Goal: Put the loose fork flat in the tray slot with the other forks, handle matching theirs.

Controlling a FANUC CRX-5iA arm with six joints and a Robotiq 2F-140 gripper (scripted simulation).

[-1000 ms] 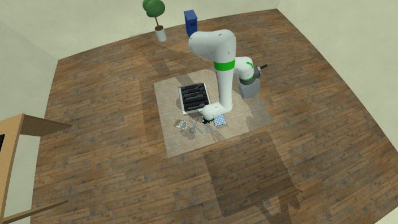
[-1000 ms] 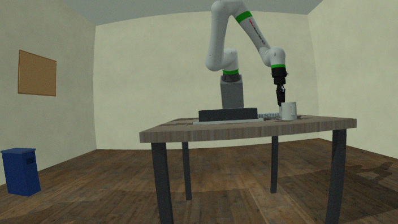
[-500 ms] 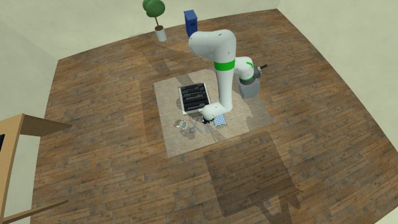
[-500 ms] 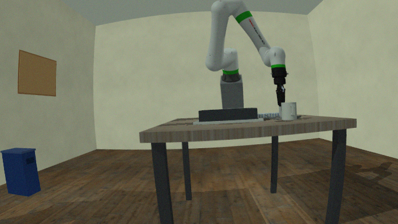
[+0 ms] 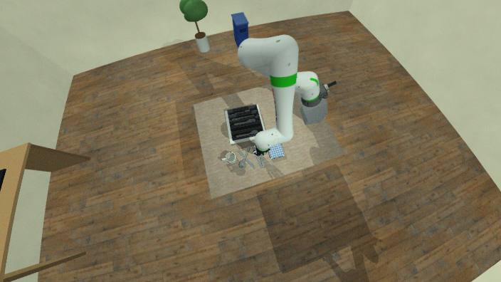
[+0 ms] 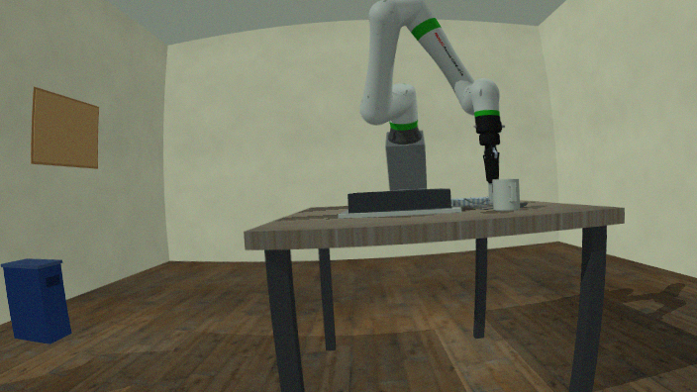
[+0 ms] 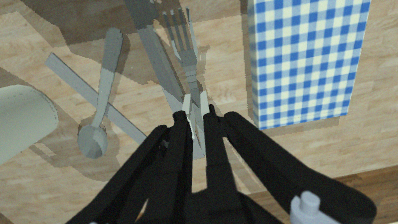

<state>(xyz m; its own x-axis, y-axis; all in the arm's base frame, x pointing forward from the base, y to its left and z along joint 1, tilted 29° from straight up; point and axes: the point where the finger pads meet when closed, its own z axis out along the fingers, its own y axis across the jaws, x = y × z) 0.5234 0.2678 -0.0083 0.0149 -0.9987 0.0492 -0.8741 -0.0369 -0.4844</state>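
My hand is 60 mm short of the cutlery tray, 330 mm to the left of it and 10 mm below it. The rest, counted from my hand: white mug (250 mm ahead, 30 mm to the right, 10 mm below).
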